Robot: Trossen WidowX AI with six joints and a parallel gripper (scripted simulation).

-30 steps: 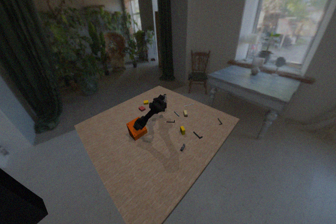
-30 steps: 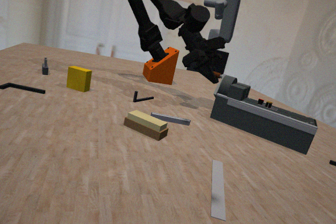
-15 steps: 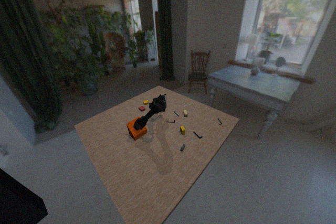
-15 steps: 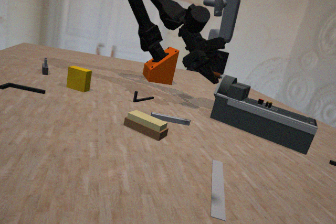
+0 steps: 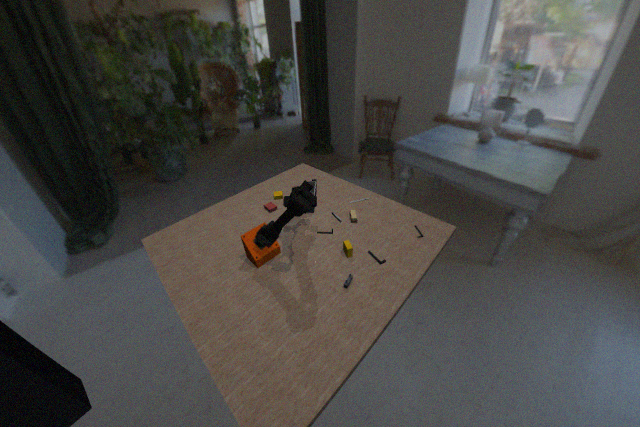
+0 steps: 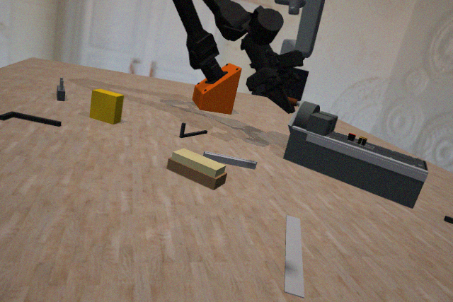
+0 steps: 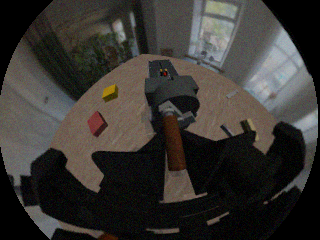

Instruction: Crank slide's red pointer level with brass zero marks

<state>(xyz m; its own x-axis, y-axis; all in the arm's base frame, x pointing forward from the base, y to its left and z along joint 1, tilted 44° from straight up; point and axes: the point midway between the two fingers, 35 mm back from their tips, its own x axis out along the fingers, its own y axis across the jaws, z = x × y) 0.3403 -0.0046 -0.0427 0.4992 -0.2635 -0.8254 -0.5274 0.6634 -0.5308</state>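
The brown crank handle lies 2 cm behind my gripper tip, 2 cm above it and 1 cm to the right of it. Round my gripper tip: red pointer (13 cm ahead, 6 cm to the left, 1 cm below); red block (23 cm to the left, 8 cm below, 6 cm behind); grey bar (18 cm to the right, 9 cm ahead, 8 cm below).
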